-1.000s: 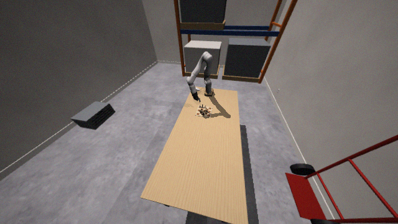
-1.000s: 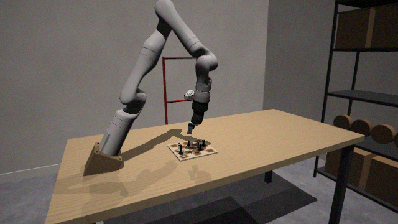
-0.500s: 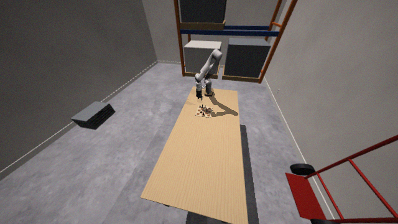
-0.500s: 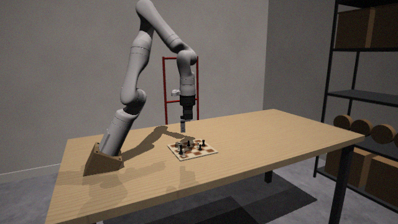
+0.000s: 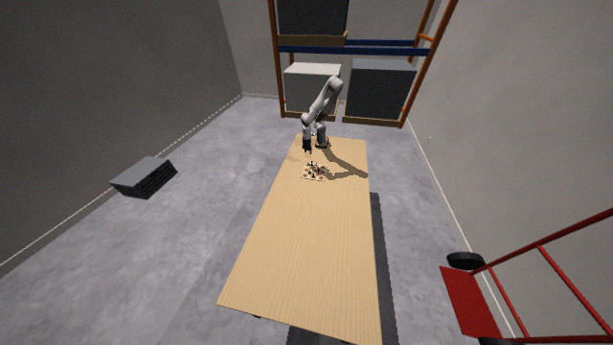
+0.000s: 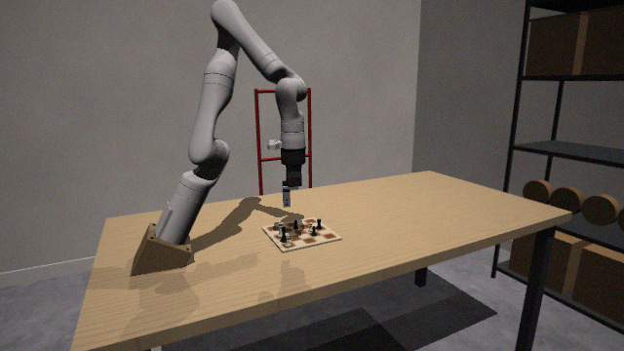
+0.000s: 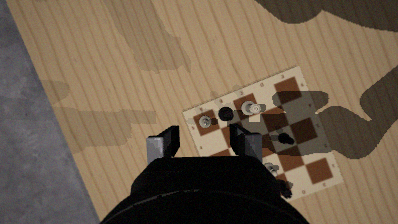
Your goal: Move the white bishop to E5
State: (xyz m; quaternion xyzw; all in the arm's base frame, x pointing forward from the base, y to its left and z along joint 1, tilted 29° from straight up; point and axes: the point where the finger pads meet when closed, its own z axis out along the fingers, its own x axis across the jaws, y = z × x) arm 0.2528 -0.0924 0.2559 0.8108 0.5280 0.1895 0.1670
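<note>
Now: hand 140 mm above the white bishop. The rest, counted from my hand: black piece 40 mm to the left, 140 mm below; then chessboard 90 mm ahead, 70 mm to the left, 170 mm below.
</note>
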